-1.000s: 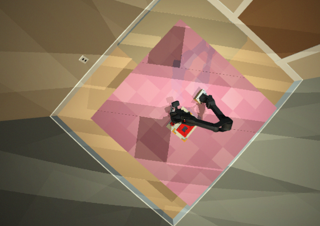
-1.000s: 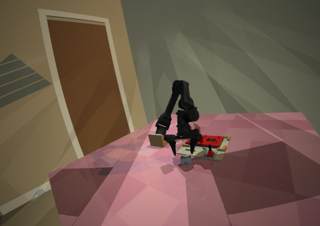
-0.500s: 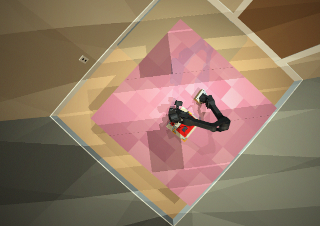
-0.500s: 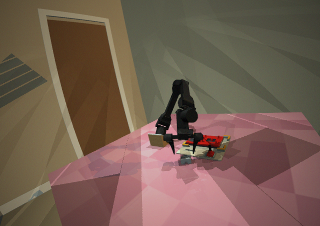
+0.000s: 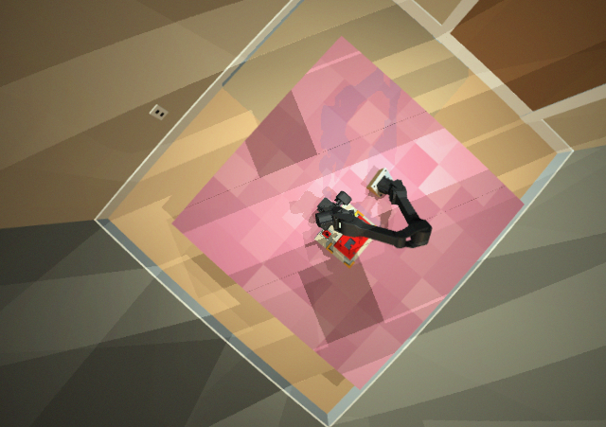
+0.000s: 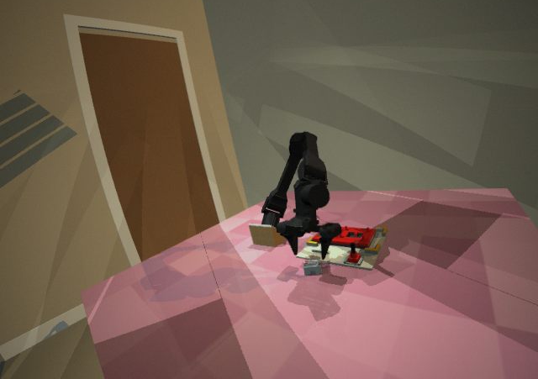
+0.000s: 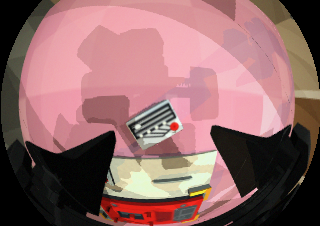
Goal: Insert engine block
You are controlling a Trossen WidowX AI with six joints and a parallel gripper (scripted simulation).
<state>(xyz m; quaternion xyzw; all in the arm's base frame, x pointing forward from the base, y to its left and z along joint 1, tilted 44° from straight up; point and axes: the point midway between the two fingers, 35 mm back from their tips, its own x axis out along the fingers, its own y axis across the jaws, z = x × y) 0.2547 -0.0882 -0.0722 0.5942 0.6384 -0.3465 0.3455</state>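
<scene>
My gripper tip is now 10 mm short of the engine block, 10 mm to the left of it and 30 mm above it. From my gripper tip the other things lie so: cream base board: 40 mm ahead, 180 mm to the left, 40 mm below; dark upright peg: 100 mm ahead, 80 mm to the left, 10 mm below.
</scene>
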